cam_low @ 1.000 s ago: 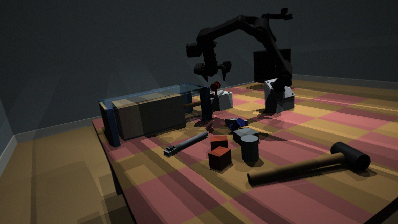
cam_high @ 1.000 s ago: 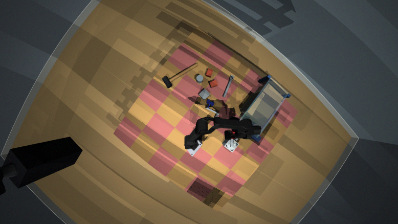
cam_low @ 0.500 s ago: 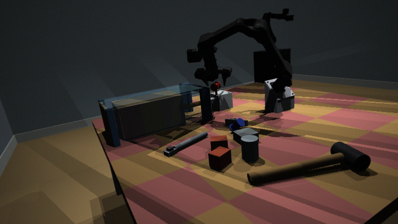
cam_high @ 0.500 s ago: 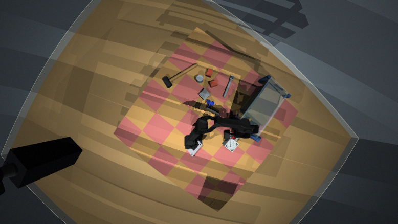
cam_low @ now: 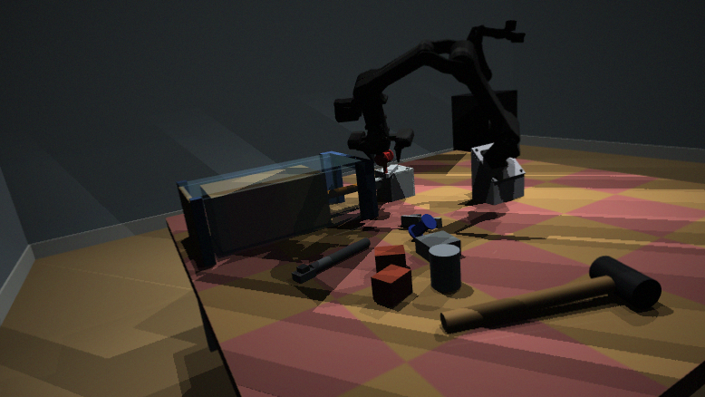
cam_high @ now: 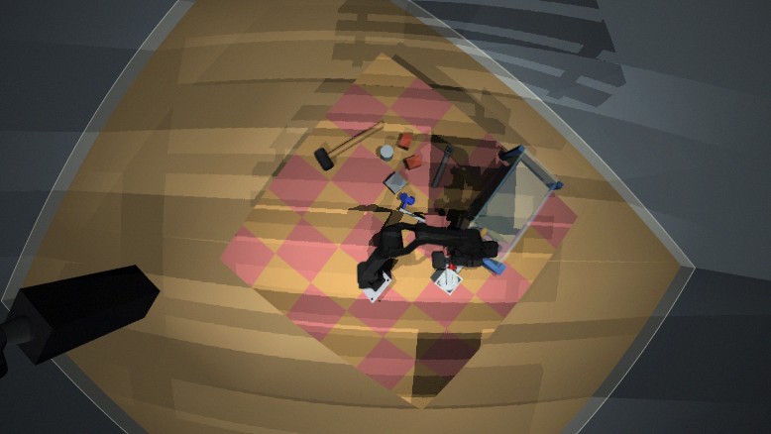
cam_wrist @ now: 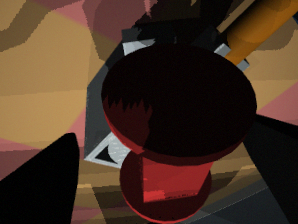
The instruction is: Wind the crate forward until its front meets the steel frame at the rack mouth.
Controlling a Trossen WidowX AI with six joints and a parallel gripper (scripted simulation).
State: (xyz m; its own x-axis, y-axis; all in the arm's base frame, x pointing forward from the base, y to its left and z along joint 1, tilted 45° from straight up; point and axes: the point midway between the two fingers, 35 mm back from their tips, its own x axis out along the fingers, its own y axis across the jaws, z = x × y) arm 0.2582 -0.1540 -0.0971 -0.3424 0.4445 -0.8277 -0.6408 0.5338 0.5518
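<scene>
The red knob lies 10 mm to the left of my gripper tip and 10 mm ahead of it. From my gripper tip the other things lie so: grey winch: 100 mm below, 80 mm behind, 70 mm to the right; blue-knobbed winch handle: 250 mm to the left, 110 mm below, 70 mm ahead; grey crank arm: 30 mm below, 20 mm to the right, 20 mm behind.
</scene>
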